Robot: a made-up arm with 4 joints.
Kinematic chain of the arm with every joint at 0, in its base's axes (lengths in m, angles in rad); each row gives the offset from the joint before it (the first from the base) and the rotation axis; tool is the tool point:
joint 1: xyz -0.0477 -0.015 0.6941 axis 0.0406 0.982 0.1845
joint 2: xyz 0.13 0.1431 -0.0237 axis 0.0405 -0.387 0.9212
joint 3: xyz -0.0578 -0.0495 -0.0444 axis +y
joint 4: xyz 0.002 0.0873 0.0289 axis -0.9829 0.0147 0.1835
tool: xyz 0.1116 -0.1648 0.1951
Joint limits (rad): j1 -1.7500..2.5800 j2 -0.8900..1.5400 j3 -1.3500..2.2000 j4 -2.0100..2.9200
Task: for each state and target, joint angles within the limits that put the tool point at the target. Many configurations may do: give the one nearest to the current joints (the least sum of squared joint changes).
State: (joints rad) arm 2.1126 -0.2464 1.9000 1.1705
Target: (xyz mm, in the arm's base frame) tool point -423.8 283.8 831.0
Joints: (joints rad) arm 2.3648 -0.4448 2.0558 1.5378
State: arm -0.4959 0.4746 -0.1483 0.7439
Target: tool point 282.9 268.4 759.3
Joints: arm -0.0616 0.0526 0.7354 1.0291
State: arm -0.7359 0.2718 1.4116 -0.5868
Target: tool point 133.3 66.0 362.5
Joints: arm 0.3835 0.2860 1.9386 0.0178
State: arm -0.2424 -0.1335 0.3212 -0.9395
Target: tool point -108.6 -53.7 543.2
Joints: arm 0.3907 -0.2931 0.5622 -1.3442
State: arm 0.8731 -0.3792 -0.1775 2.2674
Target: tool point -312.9 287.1 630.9
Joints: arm 1.0078 0.6322 0.5466 2.8537
